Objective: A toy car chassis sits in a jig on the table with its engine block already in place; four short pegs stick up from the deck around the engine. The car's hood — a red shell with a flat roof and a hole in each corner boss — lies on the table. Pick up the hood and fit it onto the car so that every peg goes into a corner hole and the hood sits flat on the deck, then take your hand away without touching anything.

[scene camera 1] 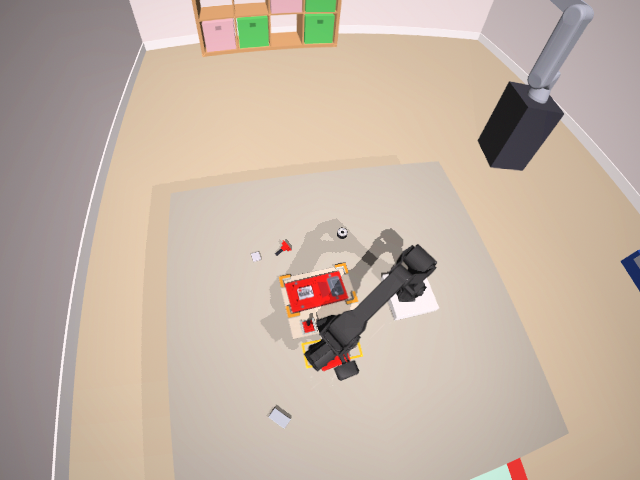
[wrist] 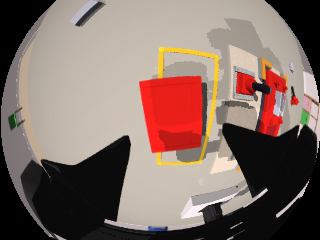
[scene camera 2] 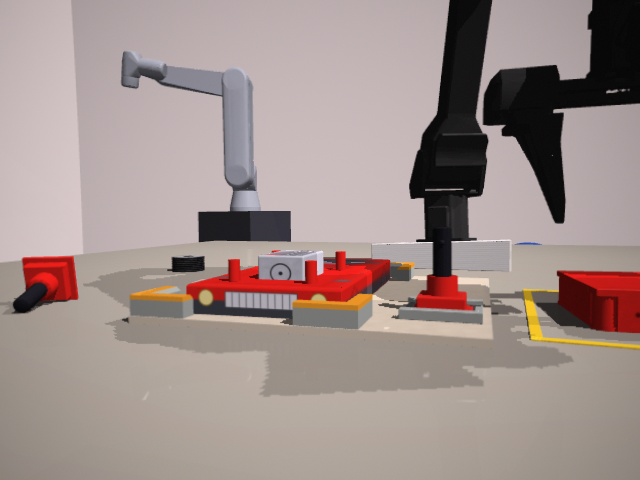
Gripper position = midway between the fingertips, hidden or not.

Observation:
My gripper (wrist: 178, 134) is open, with nothing in its grasp. Further things: a red hood (wrist: 172, 105), a grey engine block (scene camera 2: 287, 264) and a jig (scene camera 2: 389, 314).
The jig shows as well in scene camera 1 (scene camera 1: 295, 319) and in the wrist view (wrist: 243, 110).

